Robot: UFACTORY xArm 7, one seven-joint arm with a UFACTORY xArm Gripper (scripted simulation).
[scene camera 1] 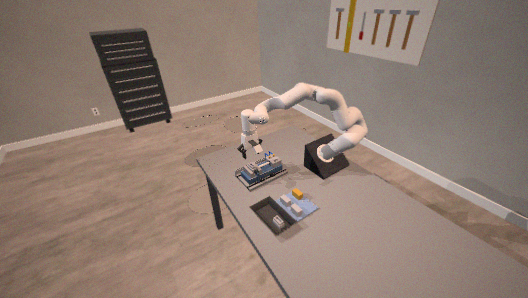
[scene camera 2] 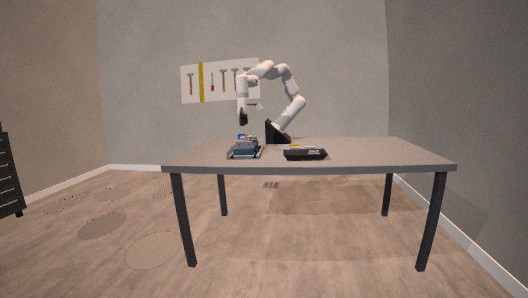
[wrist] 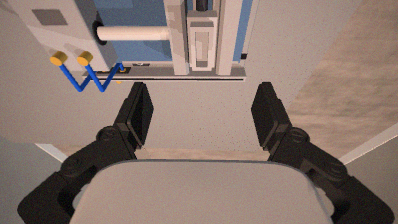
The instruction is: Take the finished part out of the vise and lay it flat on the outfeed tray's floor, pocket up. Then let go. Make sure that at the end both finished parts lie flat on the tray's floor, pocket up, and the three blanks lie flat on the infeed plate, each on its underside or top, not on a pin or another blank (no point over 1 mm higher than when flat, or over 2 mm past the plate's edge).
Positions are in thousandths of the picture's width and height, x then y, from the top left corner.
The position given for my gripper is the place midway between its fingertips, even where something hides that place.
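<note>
Visible to me: a vise handle rod (wrist: 268, 150), together with my gripper (wrist: 506, 426).
</note>
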